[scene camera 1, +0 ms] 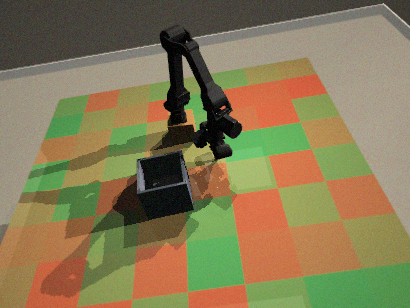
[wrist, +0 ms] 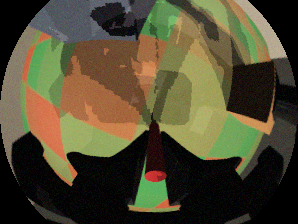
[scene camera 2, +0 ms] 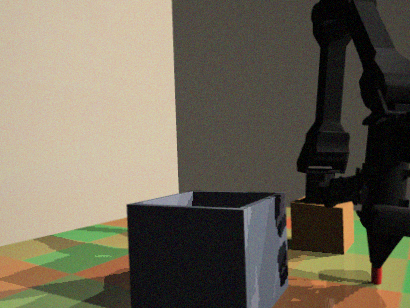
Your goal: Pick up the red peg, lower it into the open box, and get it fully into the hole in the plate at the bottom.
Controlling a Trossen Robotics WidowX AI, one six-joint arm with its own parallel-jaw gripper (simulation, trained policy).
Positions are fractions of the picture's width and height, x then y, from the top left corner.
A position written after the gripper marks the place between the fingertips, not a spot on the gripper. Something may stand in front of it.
gripper: scene camera 1 0.53,0.50; wrist 0.52,0.60; scene camera 2 0.92,0.86
